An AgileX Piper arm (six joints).
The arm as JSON. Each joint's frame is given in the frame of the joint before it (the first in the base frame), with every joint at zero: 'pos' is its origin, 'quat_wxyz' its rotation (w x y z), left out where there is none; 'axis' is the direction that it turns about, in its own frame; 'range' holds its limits. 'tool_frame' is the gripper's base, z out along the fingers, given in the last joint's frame.
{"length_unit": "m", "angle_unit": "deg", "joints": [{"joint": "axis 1", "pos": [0.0, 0.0, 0.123], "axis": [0.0, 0.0, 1.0], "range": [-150.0, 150.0]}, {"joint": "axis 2", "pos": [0.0, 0.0, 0.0], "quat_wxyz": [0.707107, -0.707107, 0.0, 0.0], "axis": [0.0, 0.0, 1.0], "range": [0.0, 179.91]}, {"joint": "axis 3", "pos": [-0.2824, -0.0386, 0.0], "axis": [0.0, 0.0, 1.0], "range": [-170.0, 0.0]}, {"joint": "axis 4", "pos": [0.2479, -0.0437, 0.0], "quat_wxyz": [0.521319, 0.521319, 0.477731, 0.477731], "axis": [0.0, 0.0, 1.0], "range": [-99.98, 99.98]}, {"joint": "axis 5", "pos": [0.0, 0.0, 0.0], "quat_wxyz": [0.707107, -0.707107, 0.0, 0.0], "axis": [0.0, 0.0, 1.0], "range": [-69.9, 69.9]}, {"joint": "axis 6", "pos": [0.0, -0.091, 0.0], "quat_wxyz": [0.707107, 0.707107, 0.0, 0.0], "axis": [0.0, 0.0, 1.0], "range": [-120.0, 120.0]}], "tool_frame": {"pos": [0.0, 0.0, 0.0]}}
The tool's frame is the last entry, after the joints.
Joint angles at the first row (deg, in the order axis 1, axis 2, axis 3, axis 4, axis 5, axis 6):
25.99 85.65 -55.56 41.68 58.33 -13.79
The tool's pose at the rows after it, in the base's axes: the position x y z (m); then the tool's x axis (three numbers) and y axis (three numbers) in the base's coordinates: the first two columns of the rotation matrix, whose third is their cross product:
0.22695 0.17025 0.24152 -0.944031 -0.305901 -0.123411 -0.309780 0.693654 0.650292
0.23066 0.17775 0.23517 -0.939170 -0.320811 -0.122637 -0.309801 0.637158 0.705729
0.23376 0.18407 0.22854 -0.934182 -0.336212 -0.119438 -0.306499 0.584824 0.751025
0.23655 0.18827 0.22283 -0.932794 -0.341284 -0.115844 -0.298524 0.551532 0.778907
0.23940 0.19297 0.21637 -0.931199 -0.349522 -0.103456 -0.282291 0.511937 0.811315
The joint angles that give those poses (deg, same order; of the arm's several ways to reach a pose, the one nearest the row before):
25.05 88.16 -55.56 47.57 59.93 -19.56
25.02 90.55 -55.56 53.13 60.71 -24.56
25.03 92.86 -55.56 57.77 61.89 -28.96
25.02 94.65 -55.56 60.84 62.57 -31.78
25.03 96.82 -55.71 64.12 63.99 -34.57

